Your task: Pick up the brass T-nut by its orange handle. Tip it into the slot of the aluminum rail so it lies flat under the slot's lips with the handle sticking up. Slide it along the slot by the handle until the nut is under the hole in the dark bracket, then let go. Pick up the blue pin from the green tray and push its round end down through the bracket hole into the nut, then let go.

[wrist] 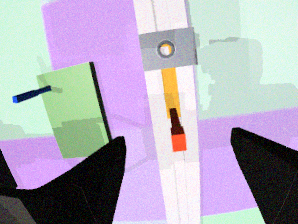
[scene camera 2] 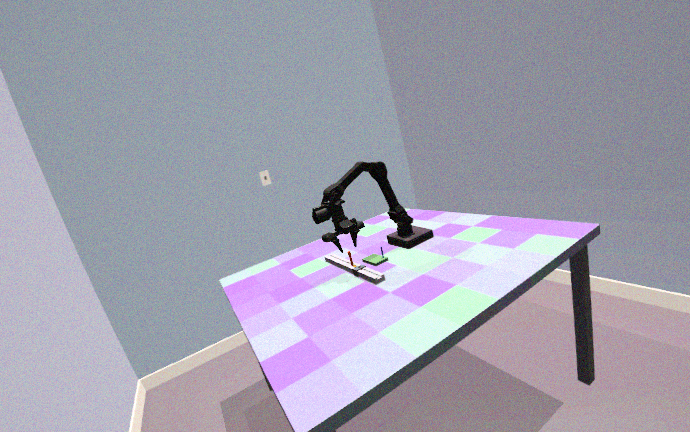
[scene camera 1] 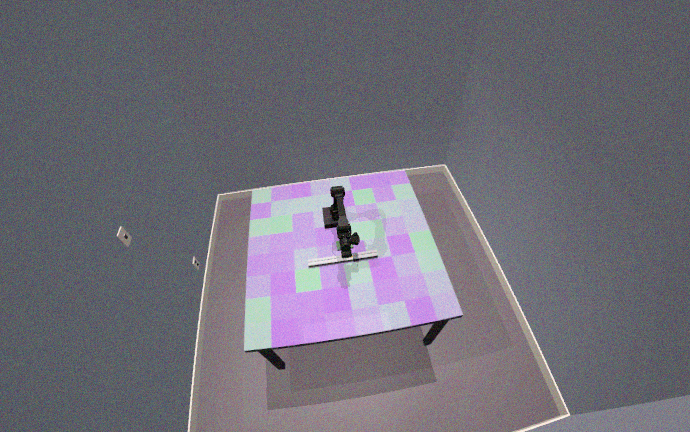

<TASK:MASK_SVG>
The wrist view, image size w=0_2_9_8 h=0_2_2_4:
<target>gripper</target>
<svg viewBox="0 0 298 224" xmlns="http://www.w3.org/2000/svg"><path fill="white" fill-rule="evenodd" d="M124 136L114 137L113 141L102 145L93 155L85 157L85 160L82 160L81 163L74 165L72 169L61 173L59 177L55 177L52 181L49 180L49 183L39 186L39 188L0 188L0 224L112 224L114 214L116 214L114 210L116 210L118 197L120 197L118 193L120 193L122 180L124 180L126 145ZM231 128L230 143L231 147L233 147L234 155L237 157L237 164L242 171L242 175L245 176L247 186L250 186L249 189L255 198L254 201L257 202L259 212L261 212L265 224L298 224L298 151L286 147L286 145L283 147L282 144L274 143L273 140L265 139L265 137L246 131L246 129L239 127Z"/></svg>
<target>green tray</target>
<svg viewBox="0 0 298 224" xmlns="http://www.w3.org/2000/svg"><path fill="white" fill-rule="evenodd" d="M93 61L69 65L69 67L36 75L39 88L51 85L51 91L41 93L41 97L43 97L45 111L48 113L49 123L51 123L52 131L55 133L57 145L59 145L59 151L63 159L68 159L68 157L69 159L77 159L77 157L93 155L102 145L113 141Z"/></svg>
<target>brass T-nut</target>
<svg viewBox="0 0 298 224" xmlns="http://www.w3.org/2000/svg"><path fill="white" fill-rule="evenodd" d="M161 69L166 113L168 113L168 119L172 121L170 132L172 132L173 151L186 151L185 129L181 127L180 121L181 108L180 95L178 95L176 68Z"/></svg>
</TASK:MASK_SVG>
